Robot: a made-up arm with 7 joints.
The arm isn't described. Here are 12 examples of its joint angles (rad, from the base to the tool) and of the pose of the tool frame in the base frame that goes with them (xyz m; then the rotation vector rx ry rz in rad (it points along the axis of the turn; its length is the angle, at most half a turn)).
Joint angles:
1: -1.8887 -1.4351 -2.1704 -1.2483 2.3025 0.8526 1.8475
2: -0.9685 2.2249 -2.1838 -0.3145 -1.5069 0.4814 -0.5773
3: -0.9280 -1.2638 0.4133 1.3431 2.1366 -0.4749 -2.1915
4: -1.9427 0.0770 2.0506 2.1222 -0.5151 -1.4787 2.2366
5: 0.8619 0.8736 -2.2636 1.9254 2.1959 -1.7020 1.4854
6: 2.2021 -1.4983 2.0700 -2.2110 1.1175 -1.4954 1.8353
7: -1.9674 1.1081 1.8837 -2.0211 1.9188 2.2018 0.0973
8: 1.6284 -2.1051 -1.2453 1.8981 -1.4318 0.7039 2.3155
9: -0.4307 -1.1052 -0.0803 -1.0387 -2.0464 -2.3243 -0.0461
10: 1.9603 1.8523 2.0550 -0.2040 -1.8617 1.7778 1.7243
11: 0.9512 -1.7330 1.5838 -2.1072 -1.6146 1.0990 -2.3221
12: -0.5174 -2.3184 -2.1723 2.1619 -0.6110 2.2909 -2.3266
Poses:
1: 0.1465 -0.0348 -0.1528 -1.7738 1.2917 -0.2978
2: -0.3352 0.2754 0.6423 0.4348 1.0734 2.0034
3: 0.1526 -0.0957 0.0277 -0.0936 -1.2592 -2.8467
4: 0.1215 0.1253 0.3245 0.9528 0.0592 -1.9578
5: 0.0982 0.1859 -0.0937 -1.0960 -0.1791 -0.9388
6: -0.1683 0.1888 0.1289 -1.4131 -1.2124 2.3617
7: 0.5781 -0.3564 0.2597 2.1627 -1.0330 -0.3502
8: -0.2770 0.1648 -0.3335 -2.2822 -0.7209 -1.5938
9: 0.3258 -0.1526 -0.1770 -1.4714 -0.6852 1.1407
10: -0.1420 -0.1798 -0.7824 1.7936 -0.5564 1.3358
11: -0.6971 0.1757 0.3387 1.5532 1.4554 -1.4678
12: 0.0783 0.0936 0.6333 -0.5799 -1.6687 1.7630
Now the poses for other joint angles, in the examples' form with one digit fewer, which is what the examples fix.
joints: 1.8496 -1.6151 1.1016 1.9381 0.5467 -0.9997 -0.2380
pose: 0.091 0.155 0.071 2.566 -0.148 1.048
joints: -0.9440 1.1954 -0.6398 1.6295 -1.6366 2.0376 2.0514
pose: 0.281 -0.351 0.430 -0.343 -0.433 1.735
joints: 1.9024 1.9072 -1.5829 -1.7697 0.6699 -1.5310 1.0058
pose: -0.229 0.082 -0.341 -0.295 -1.481 -0.991
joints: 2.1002 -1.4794 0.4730 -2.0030 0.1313 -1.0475 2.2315
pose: 0.083 -0.232 0.233 0.028 -1.166 2.030
